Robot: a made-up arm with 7 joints.
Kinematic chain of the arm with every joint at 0, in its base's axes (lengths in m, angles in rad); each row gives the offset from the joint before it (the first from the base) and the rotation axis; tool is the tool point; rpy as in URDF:
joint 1: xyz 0 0 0.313 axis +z
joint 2: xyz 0 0 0 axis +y
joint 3: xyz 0 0 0.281 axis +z
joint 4: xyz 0.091 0 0 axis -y
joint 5: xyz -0.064 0 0.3 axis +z
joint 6: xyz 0 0 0 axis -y
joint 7: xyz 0.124 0 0 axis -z
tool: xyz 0 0 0 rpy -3.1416 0 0
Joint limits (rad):
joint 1: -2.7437..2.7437
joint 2: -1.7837..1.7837
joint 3: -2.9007..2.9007
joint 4: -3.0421..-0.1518
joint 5: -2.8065..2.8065
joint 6: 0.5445..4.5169
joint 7: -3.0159..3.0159
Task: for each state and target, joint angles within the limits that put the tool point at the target. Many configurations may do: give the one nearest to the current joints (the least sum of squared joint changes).
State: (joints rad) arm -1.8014 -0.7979 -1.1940 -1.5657 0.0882 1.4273 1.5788
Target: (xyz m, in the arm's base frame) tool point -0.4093 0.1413 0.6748
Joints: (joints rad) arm -1.8854 -0.8627 -1.0196 -1.7419 0.0971 1.3095 1.5788
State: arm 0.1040 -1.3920 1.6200 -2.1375 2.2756 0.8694 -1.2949
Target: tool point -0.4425 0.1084 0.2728
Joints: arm 1.0449 -1.1761 1.5751 -2.3626 2.1680 0.6005 -1.2949
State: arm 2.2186 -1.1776 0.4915 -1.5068 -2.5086 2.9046 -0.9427
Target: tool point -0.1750 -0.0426 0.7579
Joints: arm 2.1020 -0.9343 0.2684 -1.6333 -2.5849 2.8769 -0.9427
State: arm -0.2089 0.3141 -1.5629 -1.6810 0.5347 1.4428 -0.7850
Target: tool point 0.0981 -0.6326 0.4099
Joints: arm -0.6057 0.9379 -1.1976 -1.4051 0.5369 1.5581 -0.7850
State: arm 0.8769 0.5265 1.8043 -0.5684 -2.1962 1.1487 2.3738
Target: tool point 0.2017 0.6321 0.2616
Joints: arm 0.6558 1.2625 1.2312 -1.2257 -1.9671 0.8408 2.3738
